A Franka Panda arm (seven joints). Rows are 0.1 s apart.
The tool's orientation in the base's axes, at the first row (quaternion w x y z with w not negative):
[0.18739, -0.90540, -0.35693, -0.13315]
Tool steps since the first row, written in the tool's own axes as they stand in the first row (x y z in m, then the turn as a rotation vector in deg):
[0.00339, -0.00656, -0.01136, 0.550, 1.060, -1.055]
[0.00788, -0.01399, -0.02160, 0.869, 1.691, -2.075]
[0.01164, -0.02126, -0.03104, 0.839, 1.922, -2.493]
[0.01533, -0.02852, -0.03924, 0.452, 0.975, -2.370]
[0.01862, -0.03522, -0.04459, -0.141, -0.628, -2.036]
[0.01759, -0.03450, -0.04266, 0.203, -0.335, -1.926]
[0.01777, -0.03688, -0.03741, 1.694, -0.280, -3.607]
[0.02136, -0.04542, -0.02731, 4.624, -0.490, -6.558]
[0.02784, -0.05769, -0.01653, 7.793, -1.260, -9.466]
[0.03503, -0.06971, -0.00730, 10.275, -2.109, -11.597]
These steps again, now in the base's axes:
[-0.00338, 0.00152, 0.01303, 1.015, -0.846, 0.891]
[-0.00647, 0.00476, 0.02569, 1.571, -1.524, 1.768]
[-0.00987, 0.00781, 0.03732, 1.666, -1.880, 2.075]
[-0.01319, 0.01135, 0.04781, 0.745, -1.418, 2.051]
[-0.01609, 0.01551, 0.05546, -0.756, -0.545, 1.921]
[-0.01611, 0.01525, 0.05317, -0.296, -0.489, 1.880]
[-0.01708, 0.01924, 0.04913, 0.620, -0.367, 3.929]
[-0.01939, 0.03153, 0.04353, 2.237, 0.240, 7.718]
[-0.02218, 0.04836, 0.03931, 3.638, 1.387, 11.695]
[-0.02446, 0.06477, 0.03669, 4.579, 2.514, 14.738]

